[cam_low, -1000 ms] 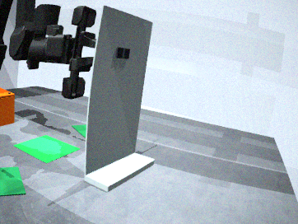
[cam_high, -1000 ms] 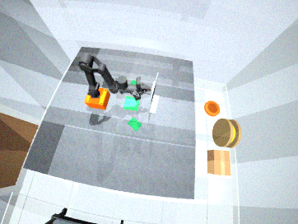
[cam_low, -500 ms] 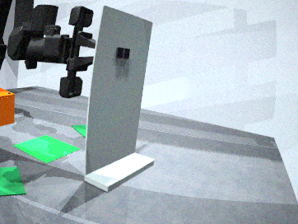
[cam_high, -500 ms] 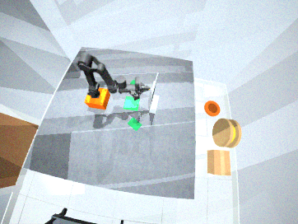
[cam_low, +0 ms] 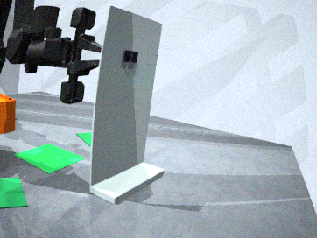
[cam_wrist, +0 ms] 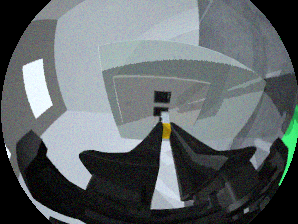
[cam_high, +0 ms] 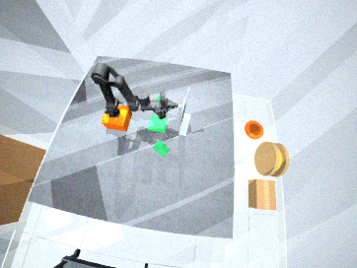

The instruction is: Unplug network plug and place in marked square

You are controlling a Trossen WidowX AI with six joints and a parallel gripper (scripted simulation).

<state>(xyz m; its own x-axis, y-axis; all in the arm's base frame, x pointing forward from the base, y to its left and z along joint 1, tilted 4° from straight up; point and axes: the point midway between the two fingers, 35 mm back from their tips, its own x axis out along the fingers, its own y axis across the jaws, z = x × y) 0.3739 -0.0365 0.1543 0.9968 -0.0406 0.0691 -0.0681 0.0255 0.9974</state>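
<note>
Right now my gripper tip is 14 cm past the green marked square and 22 cm above it. Round my gripper tip: upright grey panel 4 cm ahead, 2 cm to the right, 8 cm below; yellow plug right at my gripper tip.
</note>
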